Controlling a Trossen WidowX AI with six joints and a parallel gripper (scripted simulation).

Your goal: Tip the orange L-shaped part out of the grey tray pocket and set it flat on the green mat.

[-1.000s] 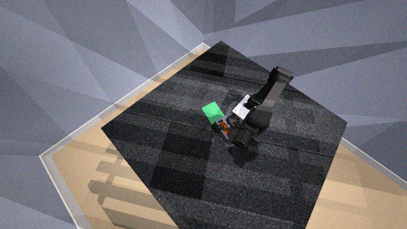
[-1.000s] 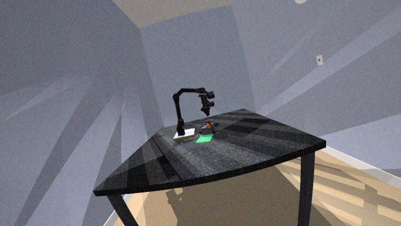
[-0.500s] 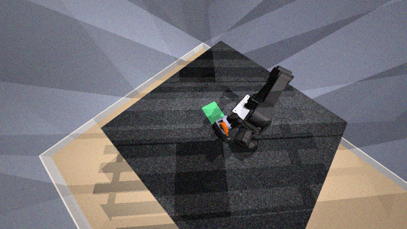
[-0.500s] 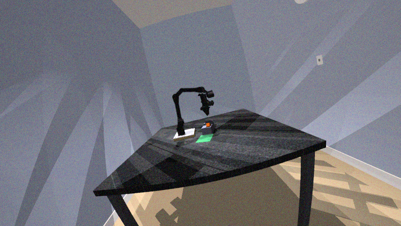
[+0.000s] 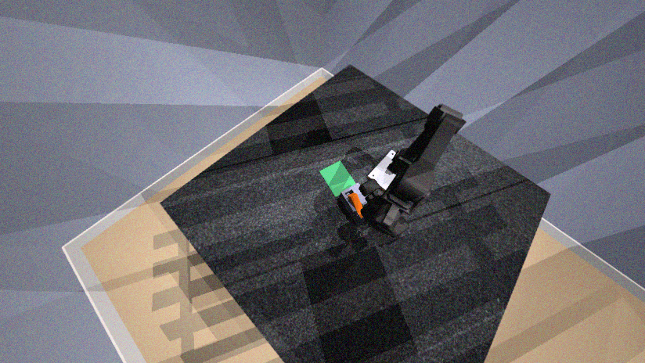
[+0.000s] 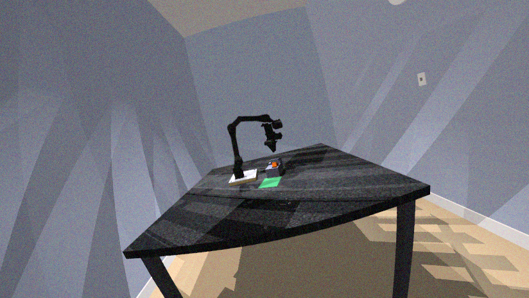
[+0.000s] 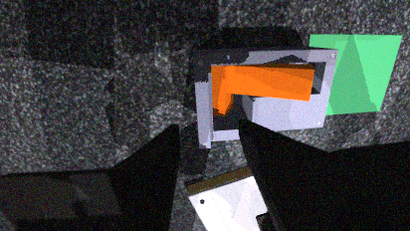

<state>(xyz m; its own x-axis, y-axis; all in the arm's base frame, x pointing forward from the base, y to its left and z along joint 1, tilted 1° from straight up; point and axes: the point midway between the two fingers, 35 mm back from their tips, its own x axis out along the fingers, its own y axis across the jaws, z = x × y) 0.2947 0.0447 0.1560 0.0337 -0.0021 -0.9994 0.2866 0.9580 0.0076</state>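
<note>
My gripper tip is now 2 cm past the orange L-shaped part, 4 cm to the left of it and 10 cm above it. From my gripper tip the other things lie so: green mat 7 cm behind, 21 cm to the right, 16 cm below.
</note>
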